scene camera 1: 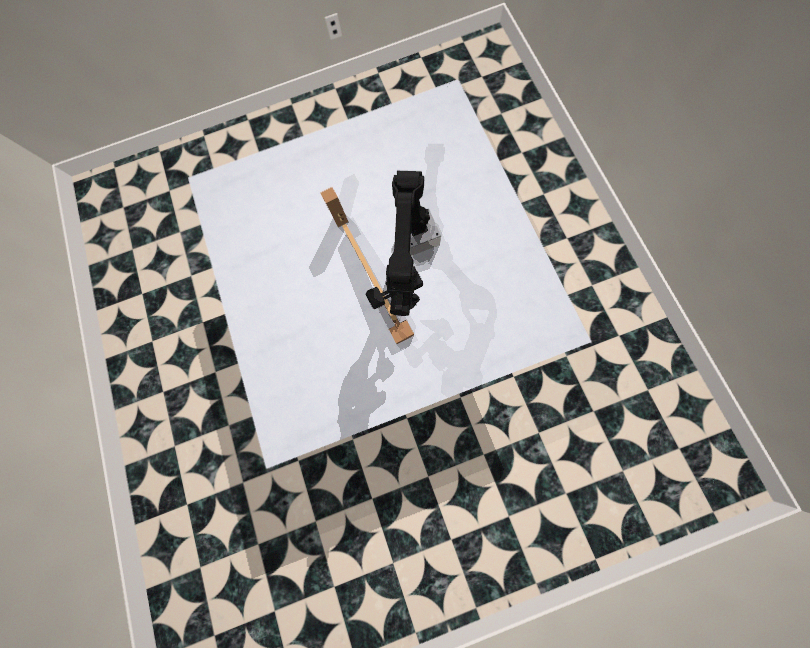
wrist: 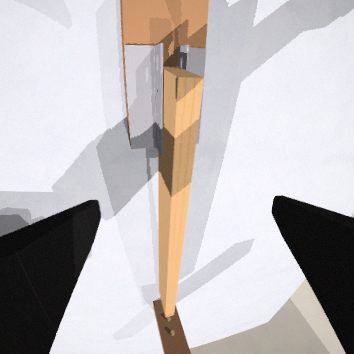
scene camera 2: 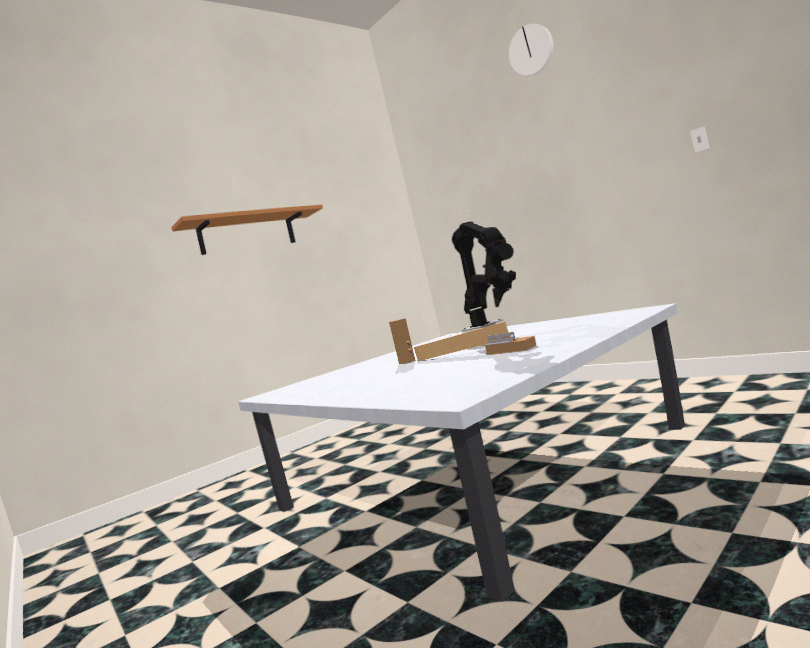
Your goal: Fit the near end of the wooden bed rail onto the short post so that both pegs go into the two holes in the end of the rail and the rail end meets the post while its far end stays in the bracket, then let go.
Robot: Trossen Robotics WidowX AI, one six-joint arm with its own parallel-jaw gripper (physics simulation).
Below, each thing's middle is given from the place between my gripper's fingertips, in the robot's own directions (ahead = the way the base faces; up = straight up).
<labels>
Right now the wooden bed rail (scene camera 2: 475, 338) is 40 mm ahead of my hand, 160 mm to the right of it and 110 mm below it. The rest, counted from my hand: metal bracket (wrist: 143, 63) 20 mm ahead, 30 mm to the left, 120 mm below; upright post (scene camera 2: 399, 329) 80 mm ahead, 440 mm to the right, 80 mm below.
</labels>
